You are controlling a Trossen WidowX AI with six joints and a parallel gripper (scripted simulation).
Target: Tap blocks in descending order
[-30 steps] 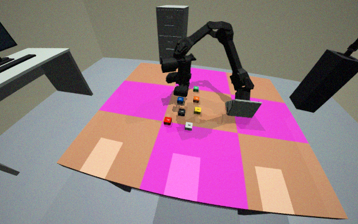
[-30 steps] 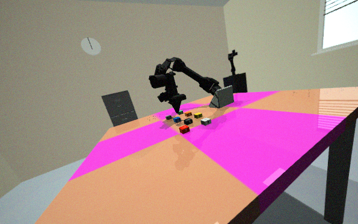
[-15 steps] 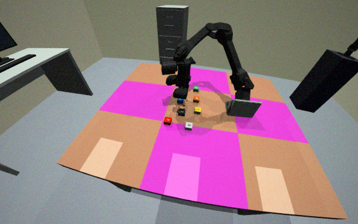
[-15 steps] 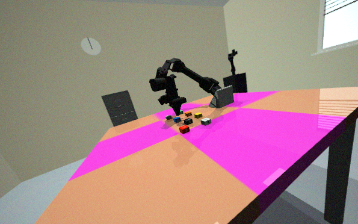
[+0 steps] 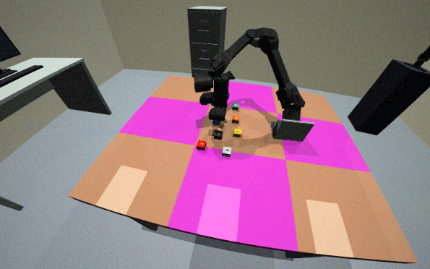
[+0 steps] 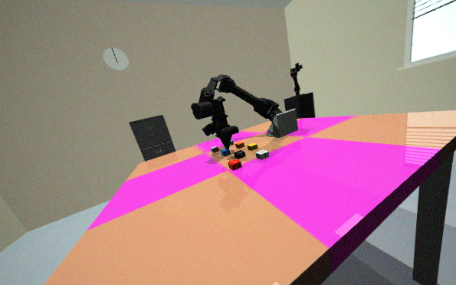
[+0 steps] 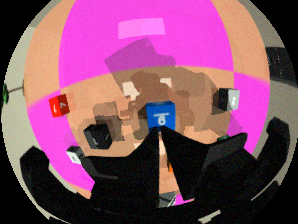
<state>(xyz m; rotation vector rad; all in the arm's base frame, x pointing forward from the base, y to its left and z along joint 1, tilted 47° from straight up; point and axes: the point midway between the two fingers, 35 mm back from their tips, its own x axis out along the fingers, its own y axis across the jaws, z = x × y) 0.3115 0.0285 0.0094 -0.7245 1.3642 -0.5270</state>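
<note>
Now: the blue block 1 cm below my gripper tip and 1 cm ahead of it. Also, from my gripper tip: orange block 8 cm behind, 4 cm to the right, 1 cm below; then yellow block 10 cm behind, 5 cm to the left, 1 cm below; then black block 9 cm to the left, 2 cm behind, 1 cm below.
</note>
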